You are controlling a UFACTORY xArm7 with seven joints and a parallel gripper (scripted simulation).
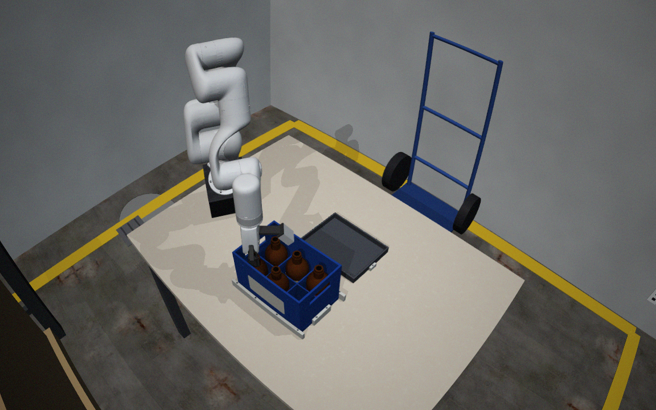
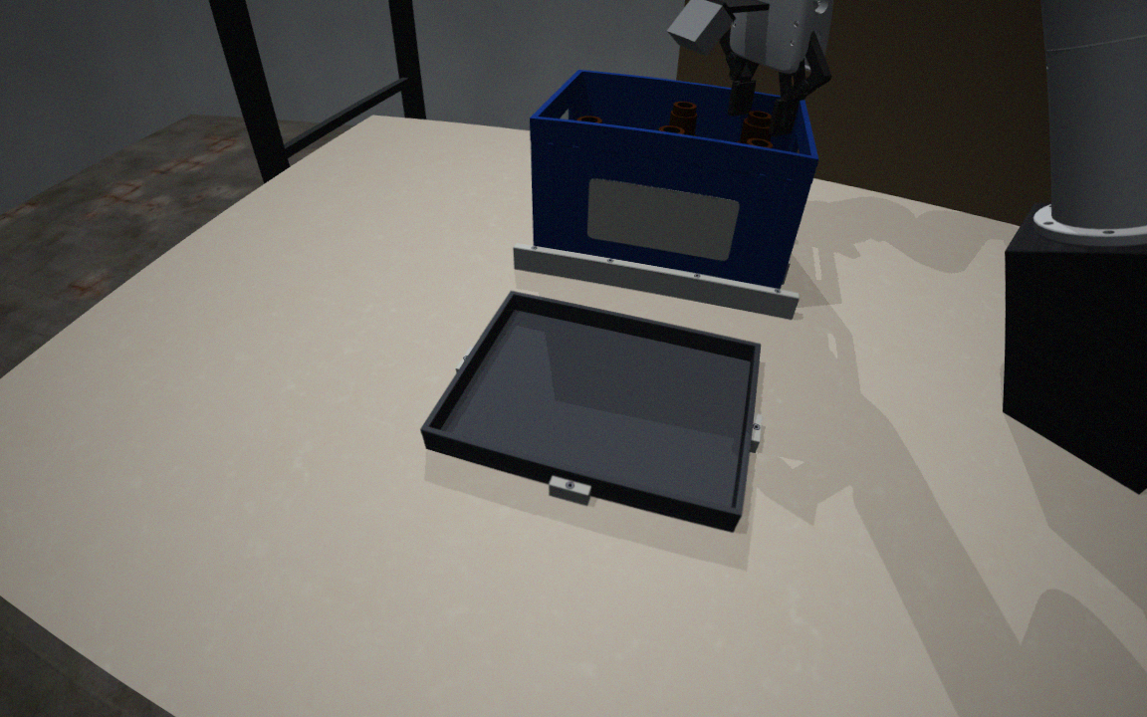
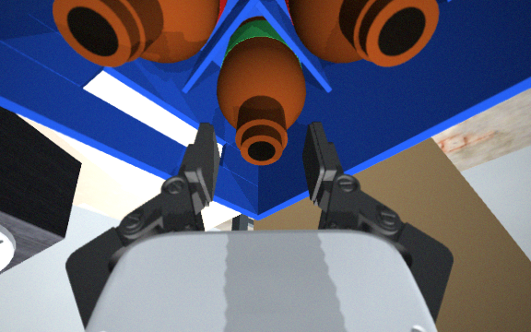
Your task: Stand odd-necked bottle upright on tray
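The glass bottle is 8 cm below my hand. The rest, counted from my hand: crate: 9 cm ahead, 4 cm to the left, 9 cm below; dark grey tray: 12 cm ahead, 31 cm to the left, 16 cm below.
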